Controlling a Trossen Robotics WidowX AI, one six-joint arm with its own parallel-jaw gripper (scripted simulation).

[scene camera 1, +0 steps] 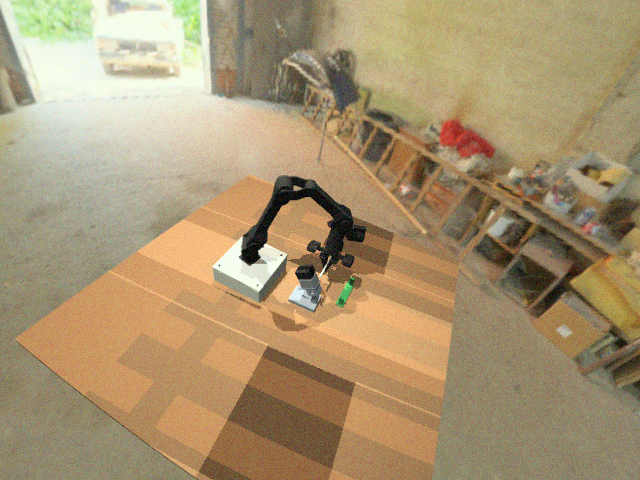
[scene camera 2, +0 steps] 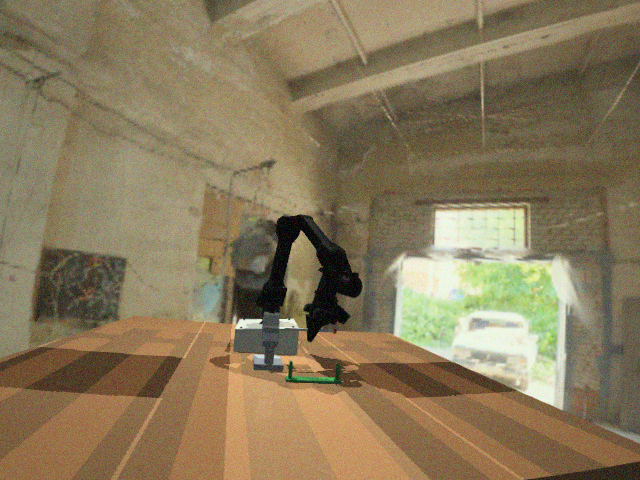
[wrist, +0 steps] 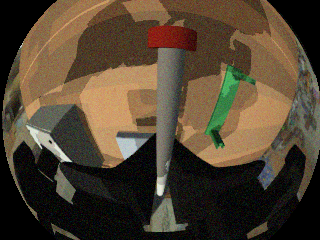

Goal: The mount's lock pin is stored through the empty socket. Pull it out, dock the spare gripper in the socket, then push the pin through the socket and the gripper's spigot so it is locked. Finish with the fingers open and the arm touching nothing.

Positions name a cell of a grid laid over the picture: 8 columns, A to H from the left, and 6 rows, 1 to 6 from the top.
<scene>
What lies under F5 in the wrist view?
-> My gripper.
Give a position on a green cradle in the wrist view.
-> F2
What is my gripper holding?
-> A lock pin.
</scene>
